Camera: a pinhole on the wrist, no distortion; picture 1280 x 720 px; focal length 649.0 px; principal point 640.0 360.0 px. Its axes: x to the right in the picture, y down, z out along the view. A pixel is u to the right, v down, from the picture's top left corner.
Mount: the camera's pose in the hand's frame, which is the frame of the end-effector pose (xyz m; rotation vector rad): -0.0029 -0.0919 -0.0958 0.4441 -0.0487 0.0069
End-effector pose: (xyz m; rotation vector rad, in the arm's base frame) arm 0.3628 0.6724 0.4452 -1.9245 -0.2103 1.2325
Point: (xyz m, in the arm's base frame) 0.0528 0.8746 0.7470
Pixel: 305 397
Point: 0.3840 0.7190 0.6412
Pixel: 57 76
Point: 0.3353 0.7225 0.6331
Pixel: 124 310
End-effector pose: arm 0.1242 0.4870 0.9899 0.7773 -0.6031 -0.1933
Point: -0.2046 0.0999 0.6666
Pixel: 316 86
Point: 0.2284 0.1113 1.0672
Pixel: 1213 389
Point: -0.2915 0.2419 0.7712
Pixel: 159 312
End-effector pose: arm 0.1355 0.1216 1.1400 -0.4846 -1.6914 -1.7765
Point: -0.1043 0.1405 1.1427
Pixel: outside the picture
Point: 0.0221 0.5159 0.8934
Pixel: 478 441
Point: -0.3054 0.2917 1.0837
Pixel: 1103 226
